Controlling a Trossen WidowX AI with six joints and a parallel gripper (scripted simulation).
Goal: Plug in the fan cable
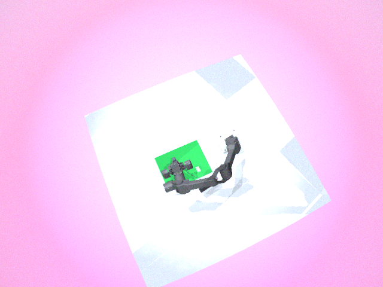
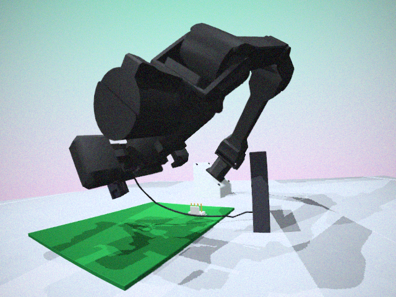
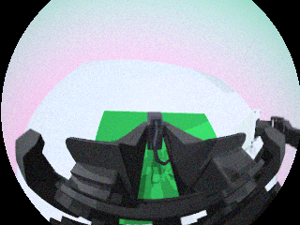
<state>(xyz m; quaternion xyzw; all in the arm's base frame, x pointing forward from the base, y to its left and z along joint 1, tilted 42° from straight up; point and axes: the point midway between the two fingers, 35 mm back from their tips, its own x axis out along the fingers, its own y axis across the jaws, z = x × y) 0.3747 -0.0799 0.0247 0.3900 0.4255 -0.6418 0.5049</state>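
My gripper tip is 10 cm above the green board, 4 cm past it and 3 cm to the right of it. Also, from my gripper tip: black fan plug 1 cm below; fan 22 cm to the left, 10 cm behind, 3 cm below.
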